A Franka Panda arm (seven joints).
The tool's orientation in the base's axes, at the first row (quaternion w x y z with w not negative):
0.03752, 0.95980, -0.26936, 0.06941
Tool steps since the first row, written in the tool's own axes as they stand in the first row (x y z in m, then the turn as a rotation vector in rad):
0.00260, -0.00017, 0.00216, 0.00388, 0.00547, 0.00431
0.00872, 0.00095, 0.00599, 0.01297, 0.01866, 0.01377
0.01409, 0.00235, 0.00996, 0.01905, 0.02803, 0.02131
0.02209, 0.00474, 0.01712, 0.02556, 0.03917, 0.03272
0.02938, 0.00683, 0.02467, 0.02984, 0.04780, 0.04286
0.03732, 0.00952, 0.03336, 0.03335, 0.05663, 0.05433
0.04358, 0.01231, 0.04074, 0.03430, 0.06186, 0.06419
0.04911, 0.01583, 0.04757, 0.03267, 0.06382, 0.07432
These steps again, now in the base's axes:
0.00253, -0.00142, -0.00174, 0.00091, -0.00712, -0.00347
0.00755, -0.00593, -0.00454, 0.00277, -0.02405, -0.01096
0.01181, -0.01030, -0.00759, 0.00387, -0.03597, -0.01715
0.01813, -0.01722, -0.01335, 0.00485, -0.05004, -0.02703
0.02405, -0.02356, -0.01962, 0.00510, -0.06069, -0.03609
0.03034, -0.03086, -0.02689, 0.00475, -0.07127, -0.04657
0.03501, -0.03725, -0.03312, 0.00394, -0.07729, -0.05599
0.03862, -0.04383, -0.03889, 0.00268, -0.07923, -0.06617

